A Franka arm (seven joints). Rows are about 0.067 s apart.
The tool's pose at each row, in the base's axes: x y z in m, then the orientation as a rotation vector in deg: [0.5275, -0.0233, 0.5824, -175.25, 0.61, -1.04]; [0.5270, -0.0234, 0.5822, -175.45, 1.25, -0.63]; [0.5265, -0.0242, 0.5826, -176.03, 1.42, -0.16]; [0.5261, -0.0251, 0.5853, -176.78, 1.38, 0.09]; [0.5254, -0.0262, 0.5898, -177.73, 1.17, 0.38]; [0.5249, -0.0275, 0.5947, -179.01, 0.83, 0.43]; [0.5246, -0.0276, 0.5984, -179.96, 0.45, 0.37]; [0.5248, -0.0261, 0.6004, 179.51, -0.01, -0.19]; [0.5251, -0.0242, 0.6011, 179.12, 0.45, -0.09]
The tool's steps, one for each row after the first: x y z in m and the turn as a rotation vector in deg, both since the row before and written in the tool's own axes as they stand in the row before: [-0.0005, 0.0001, 0.0002, -0.20, -0.25, 0.43]; [-0.0005, 0.0008, -0.0005, -0.58, -0.30, 0.12]; [-0.0004, 0.0007, -0.0028, -0.75, -0.16, -0.02]; [-0.0007, 0.0009, -0.0046, -0.95, -0.18, -0.13]; [-0.0005, 0.0011, -0.0049, -1.28, -0.03, -0.22]; [-0.0003, 0.0000, -0.0037, -0.95, 0.04, -0.24]; [0.0002, -0.0015, -0.0020, -0.53, 0.12, -0.28]; [0.0003, -0.0019, -0.0007, -0.39, 0.06, -0.29]
